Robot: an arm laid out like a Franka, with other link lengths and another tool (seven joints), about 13 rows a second.
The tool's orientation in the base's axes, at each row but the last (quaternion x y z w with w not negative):
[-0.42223, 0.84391, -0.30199, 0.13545]
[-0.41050, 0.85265, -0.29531, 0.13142]
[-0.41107, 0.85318, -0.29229, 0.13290]
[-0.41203, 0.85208, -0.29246, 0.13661]
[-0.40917, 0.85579, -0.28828, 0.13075]
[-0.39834, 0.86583, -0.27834, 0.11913]
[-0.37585, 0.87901, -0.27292, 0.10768]
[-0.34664, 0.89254, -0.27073, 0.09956]
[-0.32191, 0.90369, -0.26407, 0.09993]
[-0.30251, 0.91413, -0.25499, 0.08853]
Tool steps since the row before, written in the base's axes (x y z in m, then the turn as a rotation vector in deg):
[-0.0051, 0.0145, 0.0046, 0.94, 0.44, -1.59]
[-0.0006, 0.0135, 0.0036, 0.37, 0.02, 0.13]
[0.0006, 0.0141, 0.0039, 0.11, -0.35, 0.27]
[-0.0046, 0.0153, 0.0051, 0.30, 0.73, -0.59]
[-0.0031, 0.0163, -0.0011, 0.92, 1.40, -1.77]
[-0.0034, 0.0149, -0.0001, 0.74, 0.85, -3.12]
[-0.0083, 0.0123, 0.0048, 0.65, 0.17, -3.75]
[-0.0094, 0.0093, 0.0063, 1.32, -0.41, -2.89]
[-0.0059, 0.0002, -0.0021, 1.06, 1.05, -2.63]
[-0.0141, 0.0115, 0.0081, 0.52, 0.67, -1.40]
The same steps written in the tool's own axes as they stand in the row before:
[-0.0083, 0.0070, -0.0118, -0.96, 0.60, 1.52]
[-0.0101, 0.0048, -0.0085, -0.25, -0.30, 0.06]
[-0.0113, 0.0042, -0.0083, 0.21, -0.40, -0.03]
[-0.0091, 0.0072, -0.0121, -0.76, 0.53, 0.33]
[-0.0107, 0.0107, -0.0068, -1.69, 1.19, 1.30]
[-0.0090, 0.0100, -0.0071, -1.18, 1.79, 2.54]
[-0.0030, 0.0093, -0.0122, -0.63, 1.81, 3.29]
[0.0008, 0.0075, -0.0125, -0.73, 0.60, 3.06]
[0.0045, 0.0044, -0.0004, -1.46, 1.55, 2.15]
[0.0044, 0.0109, -0.0161, -0.81, 0.92, 1.08]

